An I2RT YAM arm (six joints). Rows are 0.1 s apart.
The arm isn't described. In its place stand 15 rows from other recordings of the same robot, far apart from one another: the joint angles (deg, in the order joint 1, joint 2, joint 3, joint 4, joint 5, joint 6), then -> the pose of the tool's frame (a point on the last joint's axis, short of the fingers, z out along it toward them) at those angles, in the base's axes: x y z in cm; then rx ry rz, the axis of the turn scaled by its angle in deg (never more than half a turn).
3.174 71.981 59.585 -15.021 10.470 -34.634 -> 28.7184, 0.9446, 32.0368, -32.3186, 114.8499, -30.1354
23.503 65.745 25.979 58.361 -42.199 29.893 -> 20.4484, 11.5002, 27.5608, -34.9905, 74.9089, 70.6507
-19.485 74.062 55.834 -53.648 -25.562 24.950 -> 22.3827, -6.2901, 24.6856, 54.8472, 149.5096, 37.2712
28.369 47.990 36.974 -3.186 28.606 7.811 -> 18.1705, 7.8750, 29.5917, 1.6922, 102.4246, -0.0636
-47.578 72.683 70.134 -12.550 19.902 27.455 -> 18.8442, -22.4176, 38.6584, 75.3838, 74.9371, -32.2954
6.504 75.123 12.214 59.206 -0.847 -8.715 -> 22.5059, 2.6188, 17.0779, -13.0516, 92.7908, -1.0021
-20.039 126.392 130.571 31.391 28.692 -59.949 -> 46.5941, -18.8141, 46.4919, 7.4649, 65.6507, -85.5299
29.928 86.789 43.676 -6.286 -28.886 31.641 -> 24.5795, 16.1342, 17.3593, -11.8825, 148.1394, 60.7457
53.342 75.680 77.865 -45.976 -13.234 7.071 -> 15.8047, 22.6013, 36.3404, -61.4269, 126.1179, 44.1205
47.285 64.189 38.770 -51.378 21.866 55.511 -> 12.9496, 12.0715, 19.5984, 14.5496, 154.1013, -4.6540
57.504 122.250 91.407 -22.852 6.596 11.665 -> 25.4200, 39.1464, 17.4546, -54.0257, 134.8203, 20.1359
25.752 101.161 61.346 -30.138 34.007 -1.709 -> 30.8750, 12.6831, 16.4480, -27.5438, 146.6596, -39.0810
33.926 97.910 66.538 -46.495 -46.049 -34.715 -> 24.9140, 19.8468, 20.2170, -93.1807, 124.0754, 65.7614
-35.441 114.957 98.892 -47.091 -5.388 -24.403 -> 35.4585, -24.8269, 24.5060, 13.0610, 153.1138, -12.0249
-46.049 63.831 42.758 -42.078 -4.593 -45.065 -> 14.3087, -14.4317, 22.0654, -0.1541, 156.4874, -22.2717
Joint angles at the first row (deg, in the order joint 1, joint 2, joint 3, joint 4, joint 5, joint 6):
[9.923 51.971 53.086 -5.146 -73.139 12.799]
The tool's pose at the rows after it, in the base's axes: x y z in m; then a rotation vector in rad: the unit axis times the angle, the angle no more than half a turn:
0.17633 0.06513 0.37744 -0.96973 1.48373 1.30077
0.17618 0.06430 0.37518 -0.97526 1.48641 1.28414
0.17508 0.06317 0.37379 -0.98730 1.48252 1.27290
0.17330 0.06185 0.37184 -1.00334 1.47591 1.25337
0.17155 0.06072 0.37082 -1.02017 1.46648 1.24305
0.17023 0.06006 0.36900 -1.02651 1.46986 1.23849
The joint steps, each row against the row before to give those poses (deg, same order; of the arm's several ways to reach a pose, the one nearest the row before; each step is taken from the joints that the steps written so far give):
[-0.054 -0.110 -0.001 -2.120 0.685 -2.484]
[-0.234 -0.064 -0.021 -1.572 0.205 -2.040]
[-0.310 -0.208 0.015 -1.435 -0.322 -1.896]
[-0.332 -0.359 -0.037 -1.903 -0.180 -2.693]
[-0.301 -0.296 0.036 -1.458 -0.533 -2.058]
[-0.153 -0.209 -0.018 -1.609 -0.131 -1.524]

